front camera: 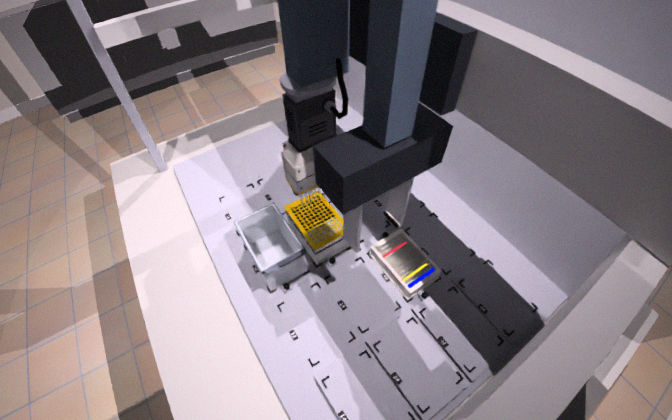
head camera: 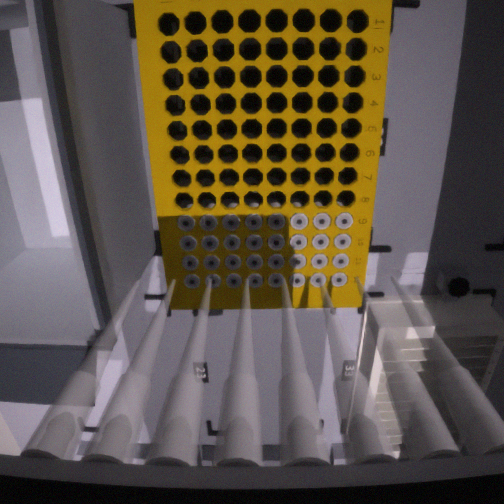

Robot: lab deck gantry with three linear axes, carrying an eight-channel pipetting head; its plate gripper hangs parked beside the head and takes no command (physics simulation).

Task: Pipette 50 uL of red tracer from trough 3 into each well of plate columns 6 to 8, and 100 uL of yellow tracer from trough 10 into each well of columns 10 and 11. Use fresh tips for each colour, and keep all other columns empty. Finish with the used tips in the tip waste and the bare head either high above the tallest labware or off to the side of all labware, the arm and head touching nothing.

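The pipetting head [front camera: 300,165] is over the back of the yellow tip rack [front camera: 325,243] [head camera: 157,125]. Eight pale tips [head camera: 245,375] are on its channels. They point down towards the rack's column 12 end in the head view; their height above it cannot be told. Rack columns 1 to 8 are empty holes; columns 9 to 12 hold tips. The trough block [front camera: 400,255] [head camera: 385,315] shows red, yellow and blue strips in the front view. The tip waste bin [front camera: 270,240] [head camera: 70,165] stands beside the rack. The parked plate gripper [front camera: 377,235] is open and empty. The well plate does not show.
The dark gripper carrier [front camera: 380,160] hangs from a blue-grey column [front camera: 395,70] beside the head, between rack and trough block in the front view. A pale wall [front camera: 540,130] bounds the deck on the right. Corner marks and numbered labels [front camera: 341,304] line the deck.
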